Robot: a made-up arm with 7 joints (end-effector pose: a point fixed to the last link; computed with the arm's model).
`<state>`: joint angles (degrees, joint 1 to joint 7).
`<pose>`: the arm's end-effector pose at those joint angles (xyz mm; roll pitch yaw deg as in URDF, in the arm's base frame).
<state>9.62 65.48 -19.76 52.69 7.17 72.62 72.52</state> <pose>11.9 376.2 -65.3 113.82 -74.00 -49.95</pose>
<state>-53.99 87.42 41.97 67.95 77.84 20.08 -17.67</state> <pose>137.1 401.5 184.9 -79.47 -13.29 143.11</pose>
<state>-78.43 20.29 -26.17 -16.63 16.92 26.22 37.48</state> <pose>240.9 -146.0 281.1 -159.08 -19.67 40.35</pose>
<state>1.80 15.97 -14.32 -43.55 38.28 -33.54 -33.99</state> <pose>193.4 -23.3 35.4 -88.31 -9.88 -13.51</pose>
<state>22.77 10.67 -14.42 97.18 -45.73 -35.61 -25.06</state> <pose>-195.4 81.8 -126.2 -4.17 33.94 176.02</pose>
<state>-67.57 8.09 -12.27 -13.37 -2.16 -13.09 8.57</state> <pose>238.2 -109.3 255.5 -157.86 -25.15 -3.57</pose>
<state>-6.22 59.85 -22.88 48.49 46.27 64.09 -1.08</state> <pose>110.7 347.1 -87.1 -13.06 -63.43 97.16</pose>
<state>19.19 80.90 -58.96 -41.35 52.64 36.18 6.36</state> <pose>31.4 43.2 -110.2 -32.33 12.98 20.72</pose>
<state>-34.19 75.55 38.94 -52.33 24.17 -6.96 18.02</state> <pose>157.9 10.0 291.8 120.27 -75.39 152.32</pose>
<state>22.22 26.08 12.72 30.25 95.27 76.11 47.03</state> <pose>-1.7 282.4 -145.4 82.05 -68.14 -35.73</pose>
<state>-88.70 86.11 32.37 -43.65 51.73 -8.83 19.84</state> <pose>-1.2 21.0 387.1 105.25 -10.62 179.98</pose>
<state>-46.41 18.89 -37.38 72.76 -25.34 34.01 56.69</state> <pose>267.7 76.0 -160.7 -64.42 -2.44 119.37</pose>
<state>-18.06 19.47 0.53 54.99 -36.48 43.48 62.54</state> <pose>183.3 111.1 -205.2 -45.36 2.00 163.43</pose>
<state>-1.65 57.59 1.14 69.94 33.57 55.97 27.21</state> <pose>-1.6 374.0 -72.2 -45.37 -70.50 138.52</pose>
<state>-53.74 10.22 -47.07 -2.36 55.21 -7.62 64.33</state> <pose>256.8 -175.3 85.5 -166.69 -42.51 35.27</pose>
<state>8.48 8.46 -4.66 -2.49 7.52 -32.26 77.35</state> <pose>180.2 30.8 -91.6 -157.45 36.78 83.67</pose>
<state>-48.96 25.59 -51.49 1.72 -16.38 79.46 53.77</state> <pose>281.8 -120.0 -16.9 -69.61 -3.93 79.59</pose>
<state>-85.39 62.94 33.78 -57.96 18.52 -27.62 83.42</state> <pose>1.8 1.7 319.3 39.07 -23.01 124.59</pose>
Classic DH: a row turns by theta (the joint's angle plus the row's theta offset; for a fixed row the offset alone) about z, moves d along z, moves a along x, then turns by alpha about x. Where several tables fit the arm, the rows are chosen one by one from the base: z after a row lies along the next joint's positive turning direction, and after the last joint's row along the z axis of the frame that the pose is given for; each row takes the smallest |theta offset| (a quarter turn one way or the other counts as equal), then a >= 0, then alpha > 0; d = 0 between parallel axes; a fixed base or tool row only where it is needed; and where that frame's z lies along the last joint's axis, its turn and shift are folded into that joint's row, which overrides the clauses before.
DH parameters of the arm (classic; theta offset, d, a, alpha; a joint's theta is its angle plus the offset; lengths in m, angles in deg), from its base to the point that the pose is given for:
base (fixed): -4.07 0.1462 0.0112 -74.51
joint 1: -75.12 0.0296 -0.0087 -90
joint 2: 74 0.0315 0.0026 90
joint 3: -90 -0.1389 0.0045 90
joint 4: -90 0.0184 0.0332 90
joint 5: 0 0.2107 0.0294 -90
joint 6: -90 -0.0309 0.0181 90
joint 7: 69.65 0.0248 -0.0109 -120.27
tool (fixed): 60.68 -0.0122 0 0

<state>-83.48 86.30 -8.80 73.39 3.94 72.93 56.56</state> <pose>188.9 390.3 211.8 -100.90 3.44 -165.53</pose>
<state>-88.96 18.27 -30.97 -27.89 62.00 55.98 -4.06</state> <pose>182.2 -150.0 340.2 -149.02 -29.10 61.69</pose>
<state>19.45 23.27 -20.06 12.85 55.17 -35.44 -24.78</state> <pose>29.6 72.1 -178.5 -54.31 52.69 9.20</pose>
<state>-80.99 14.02 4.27 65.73 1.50 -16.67 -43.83</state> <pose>370.9 -17.1 84.4 -119.96 34.22 -8.59</pose>
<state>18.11 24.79 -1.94 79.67 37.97 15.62 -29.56</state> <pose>-184.6 169.8 -151.5 38.36 -6.95 136.65</pose>
